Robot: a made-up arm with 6 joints.
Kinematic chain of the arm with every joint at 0, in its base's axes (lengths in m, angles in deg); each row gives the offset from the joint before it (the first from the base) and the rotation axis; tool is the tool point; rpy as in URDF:
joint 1: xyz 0 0 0.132 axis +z
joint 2: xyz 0 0 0 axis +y
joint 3: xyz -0.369 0 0.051 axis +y
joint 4: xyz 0.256 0 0.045 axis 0.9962 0 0.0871
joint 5: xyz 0 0 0 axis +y
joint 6: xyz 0.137 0 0.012 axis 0.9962 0 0.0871
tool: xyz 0 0 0 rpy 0 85 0
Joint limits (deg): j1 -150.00..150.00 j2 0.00..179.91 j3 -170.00..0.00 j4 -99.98..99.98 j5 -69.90..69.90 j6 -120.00..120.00
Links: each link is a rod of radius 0.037 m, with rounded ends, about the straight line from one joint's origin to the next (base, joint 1, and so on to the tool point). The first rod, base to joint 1, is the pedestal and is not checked.
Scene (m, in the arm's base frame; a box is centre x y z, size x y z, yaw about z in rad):
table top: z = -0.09
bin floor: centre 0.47 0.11 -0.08 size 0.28 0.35 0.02 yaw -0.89
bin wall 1: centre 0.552 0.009 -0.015 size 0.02 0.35 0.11 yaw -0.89
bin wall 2: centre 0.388 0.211 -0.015 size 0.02 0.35 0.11 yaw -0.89
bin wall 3: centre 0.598 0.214 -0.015 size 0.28 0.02 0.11 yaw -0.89
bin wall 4: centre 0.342 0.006 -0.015 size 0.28 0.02 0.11 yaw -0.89
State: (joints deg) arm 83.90 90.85 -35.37 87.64 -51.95 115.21
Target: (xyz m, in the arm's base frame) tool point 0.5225 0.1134 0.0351
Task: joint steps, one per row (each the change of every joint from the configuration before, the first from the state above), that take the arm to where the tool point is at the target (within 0.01 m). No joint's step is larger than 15 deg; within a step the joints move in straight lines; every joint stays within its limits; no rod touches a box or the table.
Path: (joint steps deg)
1: -12.23 10.01 -7.80 -2.02 1.11 0.00
2: -12.24 10.01 -7.79 -2.02 1.11 0.00
3: -12.23 10.01 -7.80 -2.02 1.11 0.00
4: -12.24 10.01 -7.79 -2.02 1.11 0.00
5: -12.23 10.00 -7.80 -2.02 1.11 0.00

